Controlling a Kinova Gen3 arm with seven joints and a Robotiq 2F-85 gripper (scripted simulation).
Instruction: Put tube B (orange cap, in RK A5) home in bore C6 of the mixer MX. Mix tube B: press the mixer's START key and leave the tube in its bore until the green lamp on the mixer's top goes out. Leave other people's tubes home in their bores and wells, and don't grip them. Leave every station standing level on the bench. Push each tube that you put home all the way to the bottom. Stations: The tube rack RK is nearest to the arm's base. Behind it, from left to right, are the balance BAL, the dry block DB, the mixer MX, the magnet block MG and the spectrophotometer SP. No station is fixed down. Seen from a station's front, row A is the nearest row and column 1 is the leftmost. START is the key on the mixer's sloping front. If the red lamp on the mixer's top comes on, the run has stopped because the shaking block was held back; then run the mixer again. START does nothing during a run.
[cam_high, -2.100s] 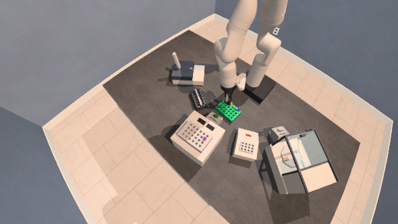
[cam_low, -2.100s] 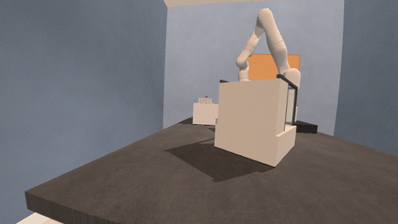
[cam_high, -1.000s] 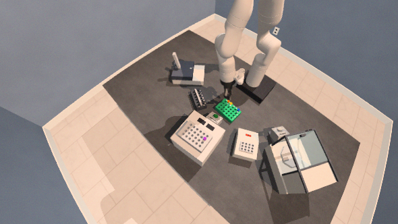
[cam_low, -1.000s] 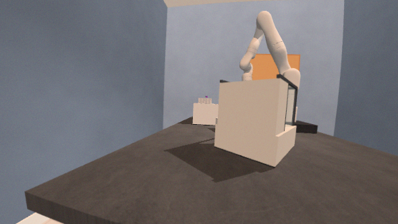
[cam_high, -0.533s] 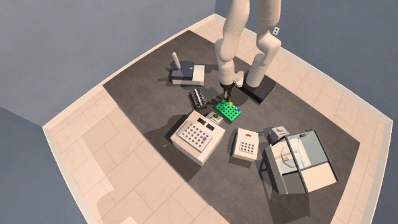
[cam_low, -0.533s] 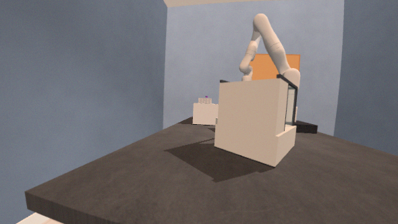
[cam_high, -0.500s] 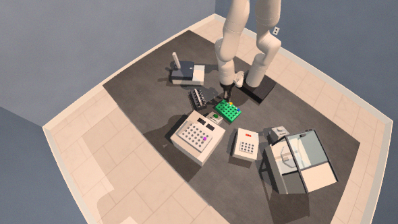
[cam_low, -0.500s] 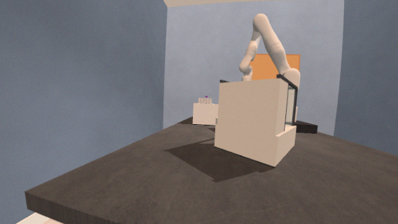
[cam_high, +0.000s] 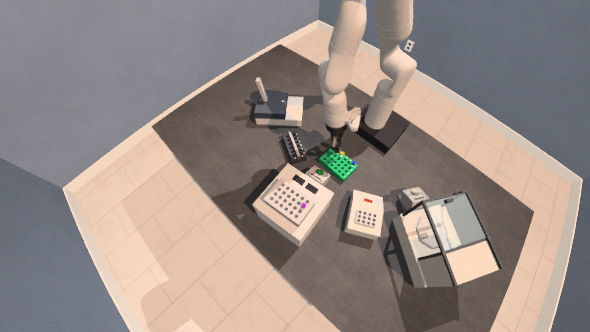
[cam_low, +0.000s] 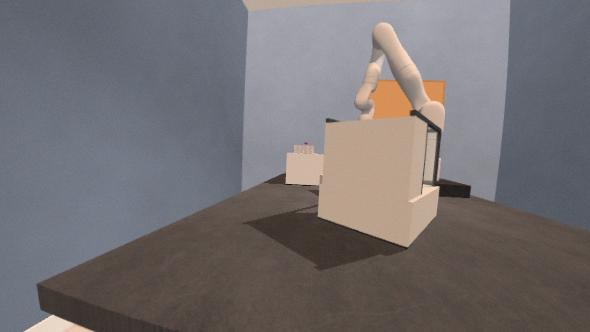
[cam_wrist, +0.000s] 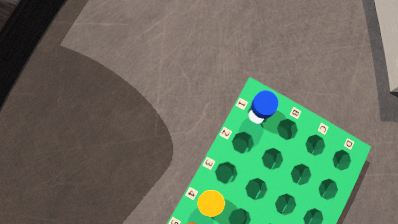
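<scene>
Right now the orange-capped tube is 60 mm below my hand and 10 mm to the left of it. Round my hand: green tube rack: 70 mm below, 30 mm to the left, 20 mm ahead; blue-capped tube: 80 mm to the left, 60 mm below; green start key: 130 mm ahead, 30 mm to the left, 20 mm below.
</scene>
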